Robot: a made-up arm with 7 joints. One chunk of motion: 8 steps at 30 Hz.
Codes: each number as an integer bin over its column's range. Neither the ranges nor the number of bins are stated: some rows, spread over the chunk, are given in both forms.
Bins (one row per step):
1: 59 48 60 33 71 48 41
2: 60 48 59 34 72 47 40
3: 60 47 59 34 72 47 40
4: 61 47 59 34 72 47 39
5: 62 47 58 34 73 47 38
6: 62 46 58 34 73 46 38
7: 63 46 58 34 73 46 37
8: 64 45 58 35 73 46 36
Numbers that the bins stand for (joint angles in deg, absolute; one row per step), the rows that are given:
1: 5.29 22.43 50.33 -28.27 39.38 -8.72 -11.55
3: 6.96 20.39 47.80 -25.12 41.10 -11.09 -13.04
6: 10.31 18.34 45.27 -25.12 42.83 -13.47 -16.03
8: 13.65 16.30 45.27 -21.96 42.83 -13.47 -19.01
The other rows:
2: 6.96 22.43 47.80 -25.12 41.10 -11.09 -13.04
4: 8.64 20.39 47.80 -25.12 41.10 -11.09 -14.53
5: 10.31 20.39 45.27 -25.12 42.83 -11.09 -16.03
7: 11.98 18.34 45.27 -25.12 42.83 -13.47 -17.52

